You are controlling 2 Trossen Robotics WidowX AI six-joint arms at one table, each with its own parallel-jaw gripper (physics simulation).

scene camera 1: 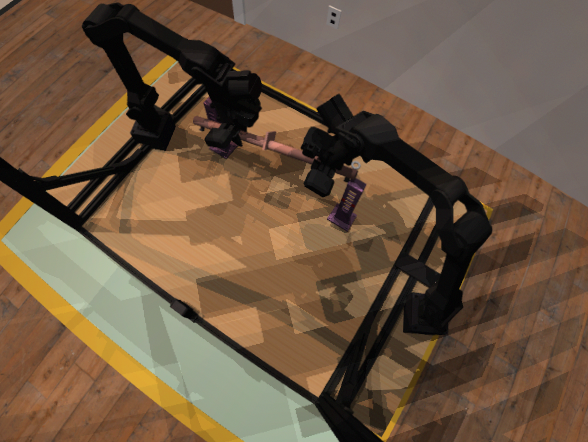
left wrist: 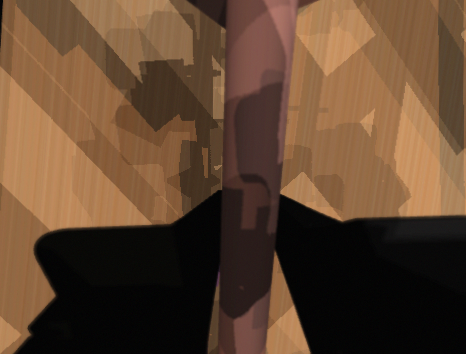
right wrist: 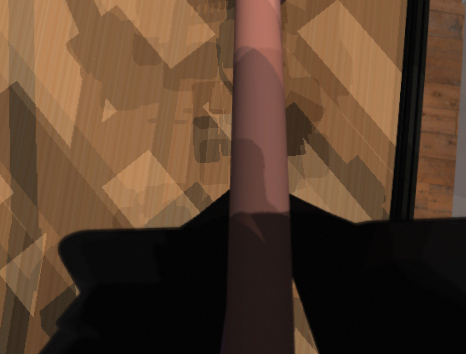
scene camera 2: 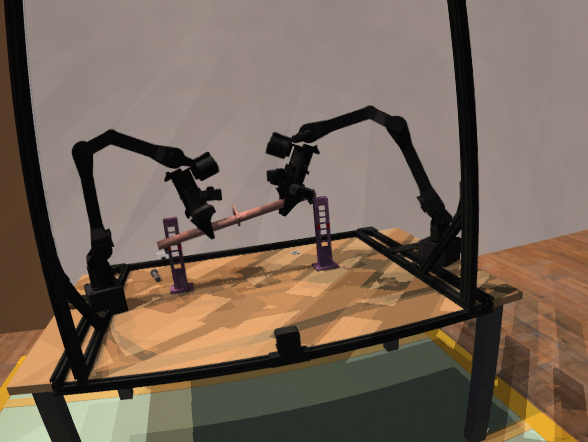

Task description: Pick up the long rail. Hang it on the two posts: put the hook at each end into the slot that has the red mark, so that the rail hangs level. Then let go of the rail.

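Places are measured from the left arm's base along level axes (x ahead, y left, z up), in metres.
Where they show: left gripper, fingertip midpoint: (scene camera 1: 243, 142) (left wrist: 243, 196) (scene camera 2: 212, 238); right gripper, fingertip midpoint: (scene camera 1: 314, 166) (right wrist: 252, 195) (scene camera 2: 282, 215); left arm's base at its link origin: (scene camera 1: 149, 122) (scene camera 2: 102, 285); right arm's base at its link origin: (scene camera 1: 430, 313).
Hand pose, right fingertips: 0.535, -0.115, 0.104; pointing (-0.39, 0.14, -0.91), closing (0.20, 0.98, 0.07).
Note:
Things, the pixels of their top centre, and the offset from my right fingertips, as dx, dy, dz. "spot": a spot on its surface instead.
- long pink rail at its top centre: (scene camera 1: 268, 131) (scene camera 2: 235, 200) -0.127, +0.036, +0.063
- left purple post at its top centre: (scene camera 1: 212, 102) (scene camera 2: 169, 218) -0.302, +0.117, +0.037
- red mark at a spot on its surface: (scene camera 2: 174, 245) spot: -0.305, +0.104, -0.040
- right purple post at its top centre: (scene camera 1: 357, 183) (scene camera 2: 319, 197) +0.109, -0.046, +0.037
- small pale ring at its top centre: (scene camera 1: 356, 164) (scene camera 2: 295, 252) +0.128, +0.143, -0.175
- small grey cylinder at its top centre: (scene camera 2: 155, 271) -0.336, +0.269, -0.154
- small white piece at a spot on its surface: (scene camera 2: 162, 259) spot: -0.270, +0.394, -0.157
- black frame bar at a spot on its surface: (scene camera 2: 200, 371) (scene camera 1: 133, 275) spot: -0.441, -0.344, -0.180
The long pink rail (scene camera 1: 285, 149) (scene camera 2: 260, 211) (left wrist: 255, 125) (right wrist: 260, 125) is in the air, tilted in scene camera 2: its left end is lower, its right end higher. My left gripper (scene camera 2: 206, 229) (left wrist: 243, 196) is shut on its left part; my right gripper (scene camera 2: 291, 202) (right wrist: 252, 195) is shut on its right part. The left purple post (scene camera 1: 223, 150) (scene camera 2: 177, 267) stands at the rail's left end, which overlaps it near the red mark (scene camera 2: 175, 247). The right purple post (scene camera 1: 351, 200) (scene camera 2: 324, 245) has its red mark (scene camera 2: 323, 226) well below the rail's right end, which is near the post's top. Whether either hook touches a slot is unclear.
A small pale ring (scene camera 1: 355, 165) (scene camera 2: 295, 252) lies on the table behind the posts. A small grey cylinder (scene camera 2: 155, 275) lies left of the left post, with a small white piece (scene camera 2: 162, 255) near it. A black frame bar (scene camera 1: 135, 267) (scene camera 2: 200, 371) runs along the table's front.

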